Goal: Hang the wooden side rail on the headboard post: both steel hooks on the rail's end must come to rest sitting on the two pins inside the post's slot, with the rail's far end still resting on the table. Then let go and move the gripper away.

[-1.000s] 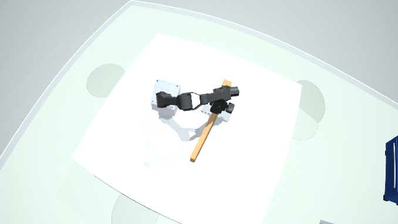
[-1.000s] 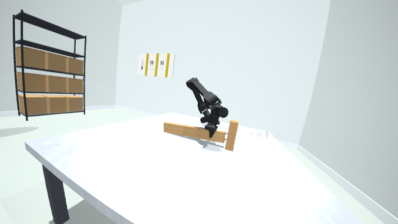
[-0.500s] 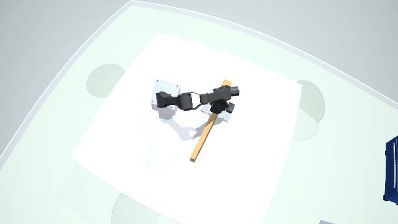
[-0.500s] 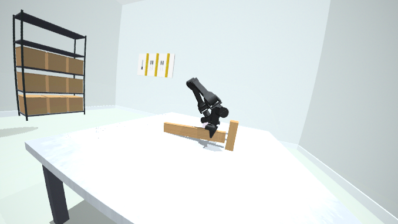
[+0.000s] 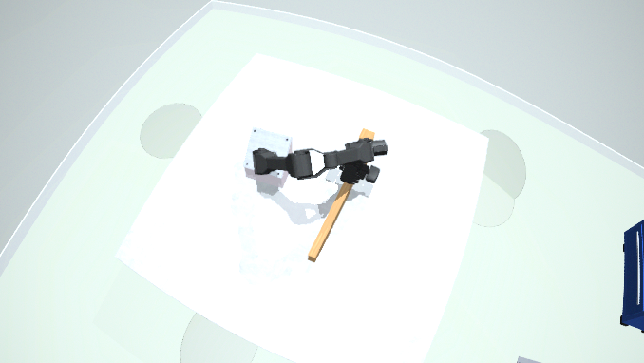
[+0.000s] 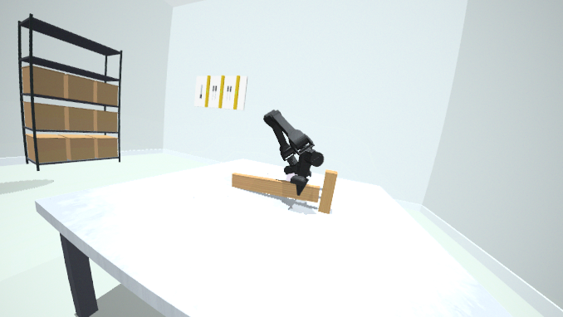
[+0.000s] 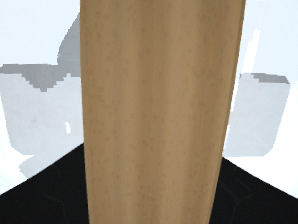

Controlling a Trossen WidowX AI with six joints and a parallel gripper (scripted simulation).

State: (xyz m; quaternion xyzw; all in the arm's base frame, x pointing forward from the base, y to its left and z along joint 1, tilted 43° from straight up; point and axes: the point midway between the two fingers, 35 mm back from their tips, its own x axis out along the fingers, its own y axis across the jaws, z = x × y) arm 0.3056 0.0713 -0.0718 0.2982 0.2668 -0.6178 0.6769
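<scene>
Now: the wooden headboard post 12 cm to the left of my gripper tip and 4 cm above it.
</scene>
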